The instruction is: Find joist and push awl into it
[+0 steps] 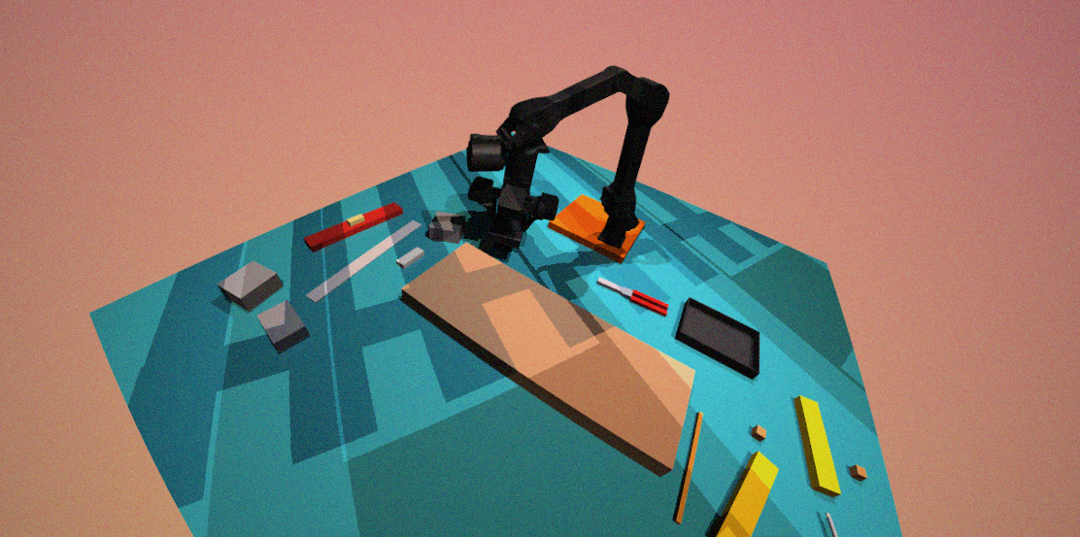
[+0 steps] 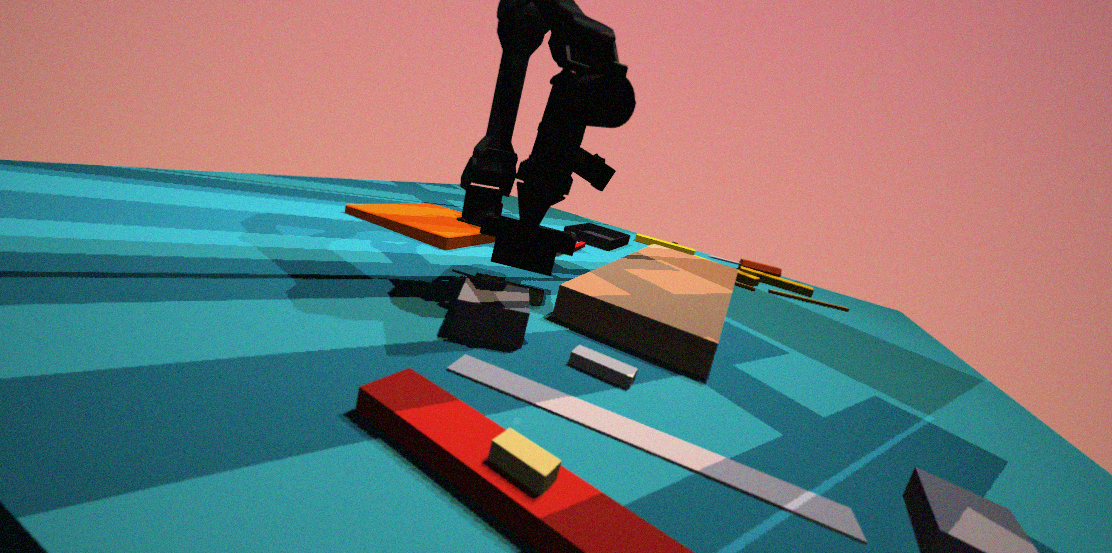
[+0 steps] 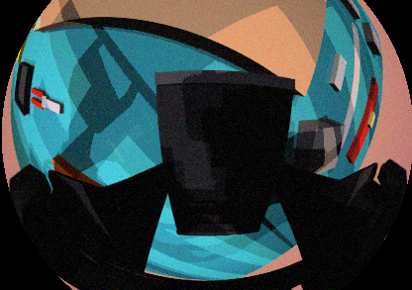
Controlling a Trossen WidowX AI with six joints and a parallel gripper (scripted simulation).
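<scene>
Now: gripper tip 20 mm short of the stud finder and 20 mm above it. From my gripper tip the other things lie so: white block (160 mm ahead, 150 mm to the right, 60 mm below); green light (40 mm below, 30 mm ahead, 10 mm to the left); awl (60 mm below, 40 mm to the right, 20 mm behind).
</scene>
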